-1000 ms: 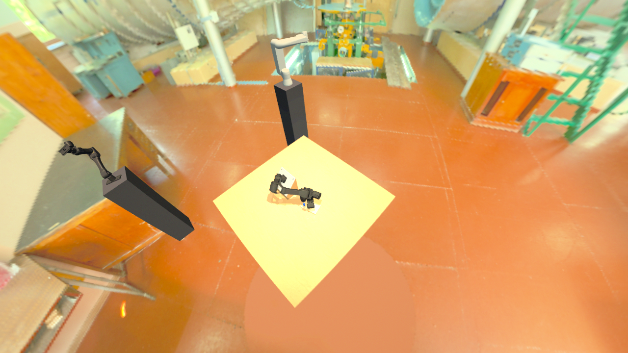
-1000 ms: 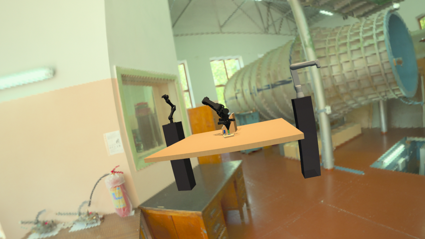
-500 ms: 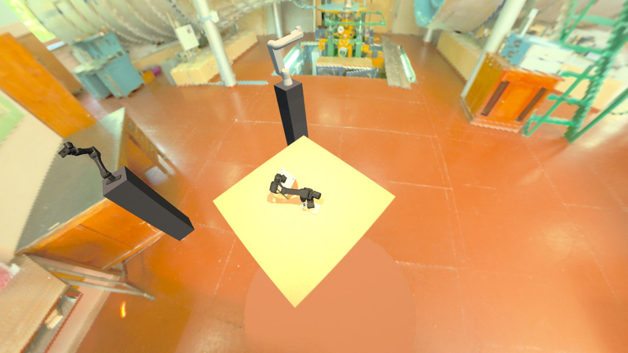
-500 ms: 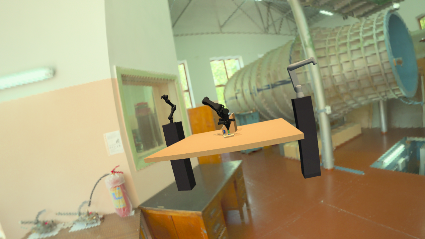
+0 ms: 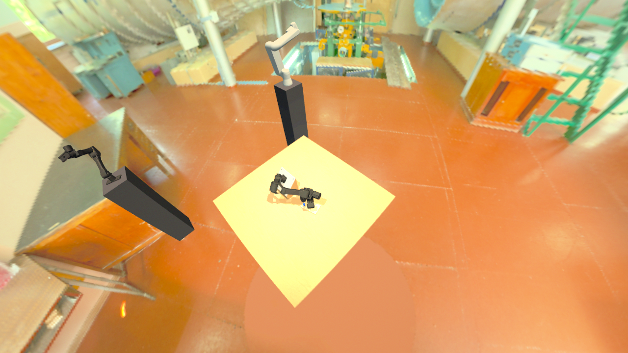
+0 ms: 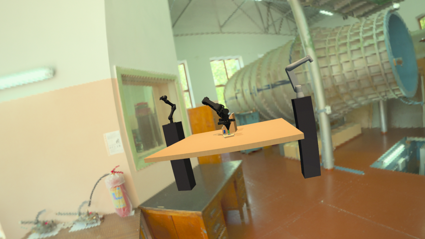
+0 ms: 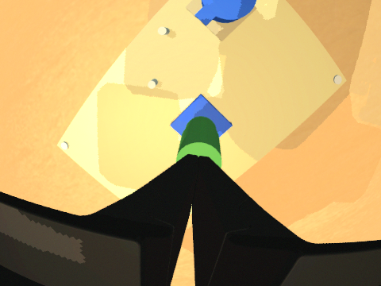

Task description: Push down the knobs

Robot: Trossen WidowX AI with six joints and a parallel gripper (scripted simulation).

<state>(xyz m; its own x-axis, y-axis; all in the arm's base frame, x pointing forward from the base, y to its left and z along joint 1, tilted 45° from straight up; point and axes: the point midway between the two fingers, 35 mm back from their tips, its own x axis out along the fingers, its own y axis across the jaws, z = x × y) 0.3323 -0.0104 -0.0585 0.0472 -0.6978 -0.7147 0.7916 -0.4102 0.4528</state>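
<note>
The green knob lies 20 mm below my gripper tip. The rest, counted from my gripper tip: blue knob: 50 mm to the right, 40 mm behind, 10 mm below.
</note>
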